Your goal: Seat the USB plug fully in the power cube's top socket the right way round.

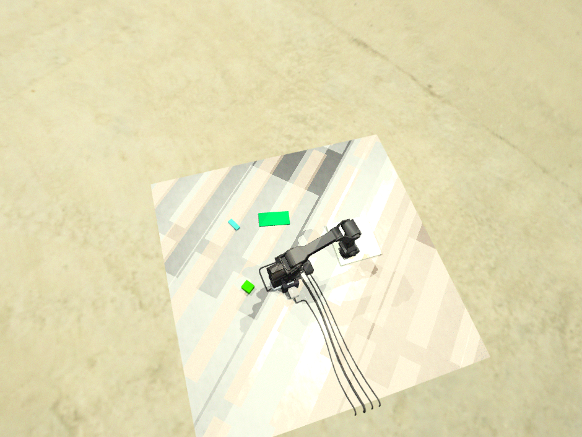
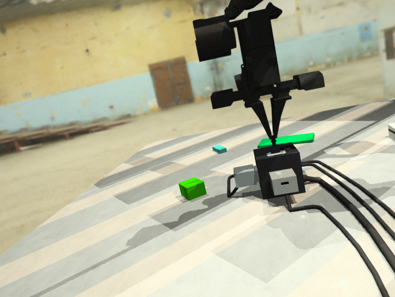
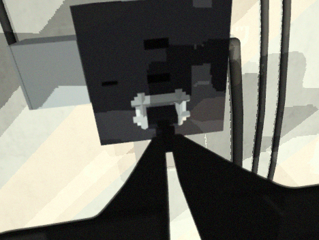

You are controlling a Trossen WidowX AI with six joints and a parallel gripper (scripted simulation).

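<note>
Now: the USB plug 2 cm below my gripper tip. The rest, counted from my gripper tip: green block 17 cm ahead, 9 cm below, 8 cm to the right; then flat green slab 36 cm to the right, 10 cm below, 8 cm behind.
</note>
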